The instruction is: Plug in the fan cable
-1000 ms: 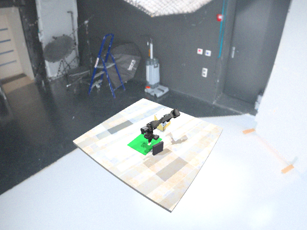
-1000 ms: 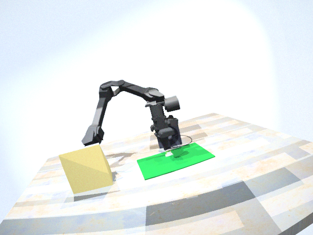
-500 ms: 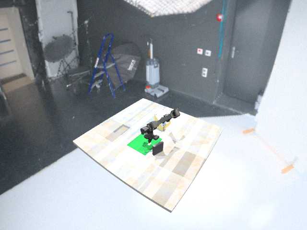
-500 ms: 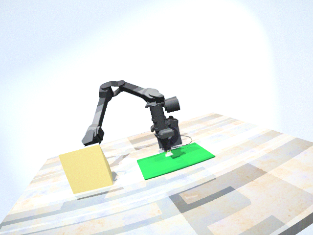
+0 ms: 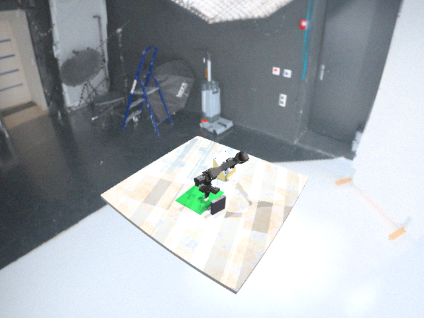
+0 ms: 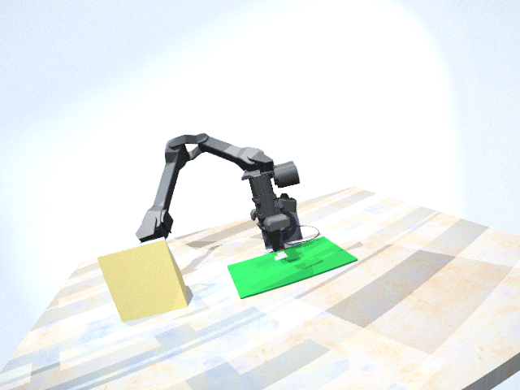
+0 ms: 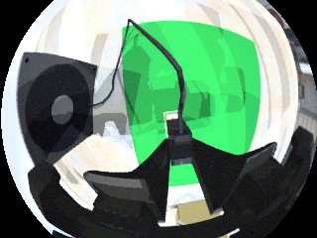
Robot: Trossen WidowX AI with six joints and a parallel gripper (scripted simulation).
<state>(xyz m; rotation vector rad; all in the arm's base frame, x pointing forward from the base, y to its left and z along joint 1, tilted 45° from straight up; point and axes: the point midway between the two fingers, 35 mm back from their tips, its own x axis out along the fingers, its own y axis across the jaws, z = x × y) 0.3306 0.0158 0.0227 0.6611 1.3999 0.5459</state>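
The dark fan plug is 1 cm ahead of my gripper tip and 1 cm above it. The rest, counted from my gripper tip: black fan 6 cm ahead, 12 cm to the left, 2 cm above; green board 6 cm to the right, 5 cm below.
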